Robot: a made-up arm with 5 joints.
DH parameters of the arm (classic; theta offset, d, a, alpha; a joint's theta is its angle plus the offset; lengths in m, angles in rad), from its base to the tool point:
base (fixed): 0 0.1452 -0.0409 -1.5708
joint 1: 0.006 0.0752 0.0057 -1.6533
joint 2: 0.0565 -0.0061 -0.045 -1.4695
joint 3: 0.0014 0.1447 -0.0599 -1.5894
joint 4: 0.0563 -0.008 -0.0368 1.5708
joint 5: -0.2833 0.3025 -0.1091 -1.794
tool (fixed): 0.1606 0.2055 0 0
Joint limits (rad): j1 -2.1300..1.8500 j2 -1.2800..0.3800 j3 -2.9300..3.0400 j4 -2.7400..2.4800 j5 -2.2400..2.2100
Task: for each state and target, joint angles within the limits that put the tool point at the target. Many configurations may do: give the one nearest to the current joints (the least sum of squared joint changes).
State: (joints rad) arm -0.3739 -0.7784 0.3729 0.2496 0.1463
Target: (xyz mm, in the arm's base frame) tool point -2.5 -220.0 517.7
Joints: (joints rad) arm -0.8991 -1.0629 0.1565 0.4100 -0.0125
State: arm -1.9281 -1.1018 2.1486 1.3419 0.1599
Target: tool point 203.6 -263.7 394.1
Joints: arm -1.2254 -1.2461 2.4885 0.7902 0.3244
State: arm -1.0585 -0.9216 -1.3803 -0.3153 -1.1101
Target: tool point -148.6 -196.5 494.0
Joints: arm -1.5385 -0.7271 -1.2087 -0.5127 -0.8918
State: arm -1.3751 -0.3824 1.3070 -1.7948 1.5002
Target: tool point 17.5 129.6 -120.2
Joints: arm -1.2851 -0.8672 1.1473 -2.0888 1.2692
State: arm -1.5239 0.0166 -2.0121 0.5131 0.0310
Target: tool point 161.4 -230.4 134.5
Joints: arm -1.3758 0.3204 -1.8156 0.8910 -0.4311
